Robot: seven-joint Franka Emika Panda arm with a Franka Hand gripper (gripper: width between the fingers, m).
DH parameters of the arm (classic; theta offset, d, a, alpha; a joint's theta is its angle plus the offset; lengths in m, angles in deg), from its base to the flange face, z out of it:
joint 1: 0 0.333 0 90
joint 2: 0 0 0 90
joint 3: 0 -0.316 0.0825 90
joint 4: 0 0 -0.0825 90
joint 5: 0 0.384 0 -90
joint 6: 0 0 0.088 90
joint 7: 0 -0.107 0 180
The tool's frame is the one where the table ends.
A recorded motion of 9 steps. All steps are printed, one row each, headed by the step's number.
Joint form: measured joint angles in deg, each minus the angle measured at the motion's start. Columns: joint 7, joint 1, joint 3, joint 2, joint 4, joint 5, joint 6.
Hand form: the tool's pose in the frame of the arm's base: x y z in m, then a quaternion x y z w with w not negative. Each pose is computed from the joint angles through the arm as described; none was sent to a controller.
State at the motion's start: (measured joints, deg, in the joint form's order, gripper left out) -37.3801 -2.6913 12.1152 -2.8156 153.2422 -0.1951 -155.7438
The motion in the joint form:
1: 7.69 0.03 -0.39 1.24 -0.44 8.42 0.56
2: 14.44 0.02 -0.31 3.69 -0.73 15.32 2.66
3: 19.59 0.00 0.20 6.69 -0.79 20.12 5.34
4: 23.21 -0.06 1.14 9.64 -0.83 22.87 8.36
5: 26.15 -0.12 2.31 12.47 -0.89 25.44 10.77
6: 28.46 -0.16 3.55 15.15 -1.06 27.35 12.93
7: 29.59 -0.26 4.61 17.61 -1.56 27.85 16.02
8: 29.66 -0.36 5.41 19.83 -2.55 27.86 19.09
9: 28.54 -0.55 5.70 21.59 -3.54 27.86 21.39
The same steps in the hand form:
1: 0.4063 -0.1099 0.2304 -0.90028 0.43436 -0.00371 0.02854
2: 0.4071 -0.1129 0.2461 -0.90136 0.42835 -0.00751 0.06331
3: 0.4055 -0.1158 0.2635 -0.90209 0.42078 -0.01153 0.09512
4: 0.4021 -0.1198 0.2800 -0.90265 0.41267 -0.01344 0.12144
5: 0.3986 -0.1253 0.2965 -0.90009 0.40928 -0.02067 0.14799
6: 0.3954 -0.1312 0.3130 -0.89710 0.40582 -0.03005 0.17209
7: 0.3925 -0.1350 0.3290 -0.89594 0.39957 -0.03145 0.19145
8: 0.3919 -0.1382 0.3472 -0.89393 0.39574 -0.03348 0.20773
9: 0.3923 -0.1398 0.3637 -0.88924 0.39953 -0.03569 0.21987

